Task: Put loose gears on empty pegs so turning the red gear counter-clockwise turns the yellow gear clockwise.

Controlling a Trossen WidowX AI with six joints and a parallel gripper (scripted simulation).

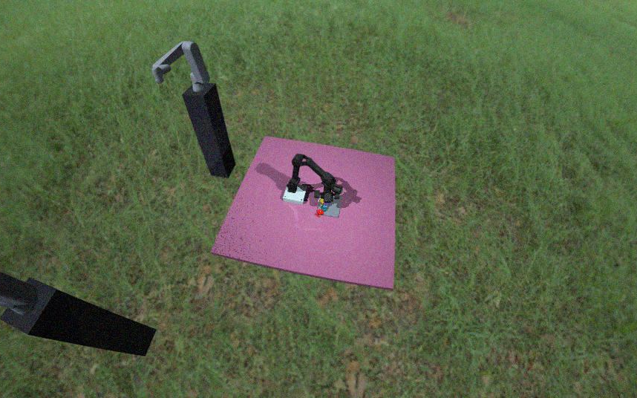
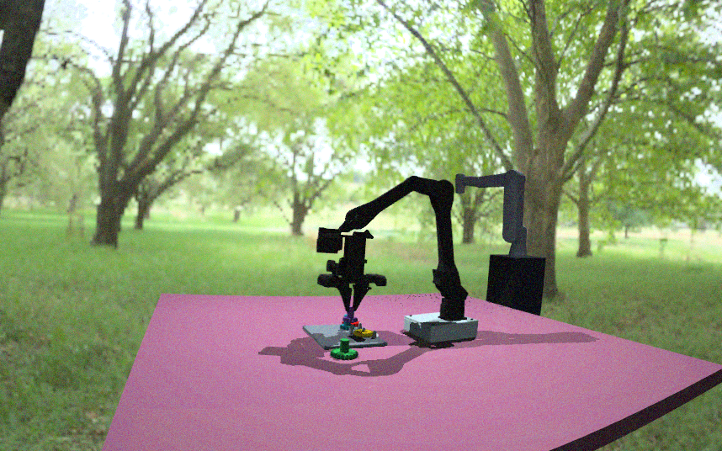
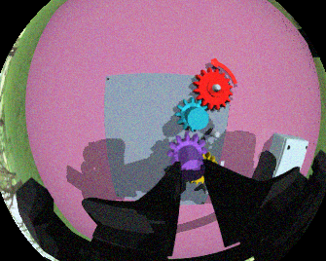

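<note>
Now: the teal gear 10 mm behind my gripper tip, 40 mm to the right of it and 40 mm below it. From my gripper tip the other things lie so: yellow gear (30 mm behind, 40 mm to the left, 50 mm below); then red gear (30 mm behind, 70 mm to the right, 50 mm below); then purple gear (10 mm below).
</note>
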